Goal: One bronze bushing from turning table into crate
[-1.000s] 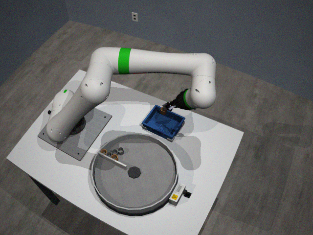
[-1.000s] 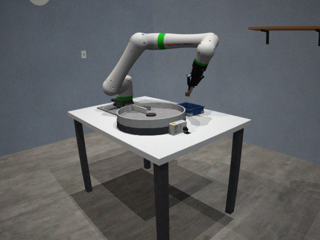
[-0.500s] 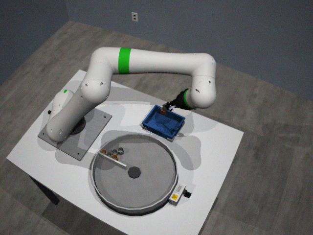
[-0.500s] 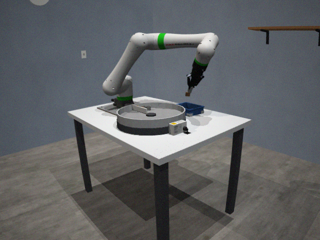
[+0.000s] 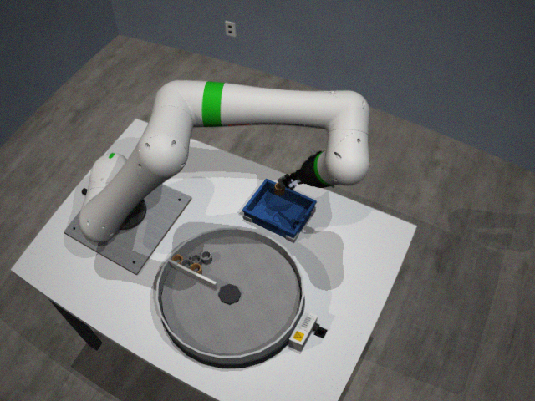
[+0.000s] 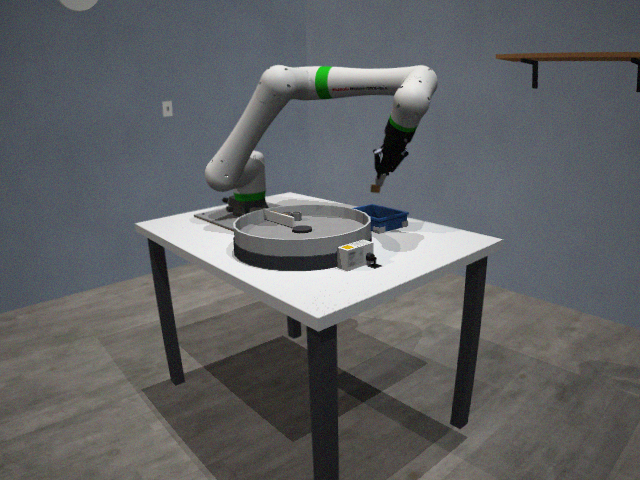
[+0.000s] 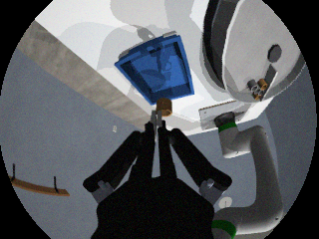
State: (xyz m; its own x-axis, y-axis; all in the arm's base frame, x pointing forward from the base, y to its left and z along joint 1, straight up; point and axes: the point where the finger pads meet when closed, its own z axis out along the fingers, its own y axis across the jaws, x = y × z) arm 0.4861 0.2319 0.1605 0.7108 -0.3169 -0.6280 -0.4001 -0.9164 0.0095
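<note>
The blue crate lies 150 mm below my hand, 20 mm behind it and 10 mm to the right of it. Round my hand: round grey turning table: 360 mm to the right, 120 mm below, 10 mm behind.
</note>
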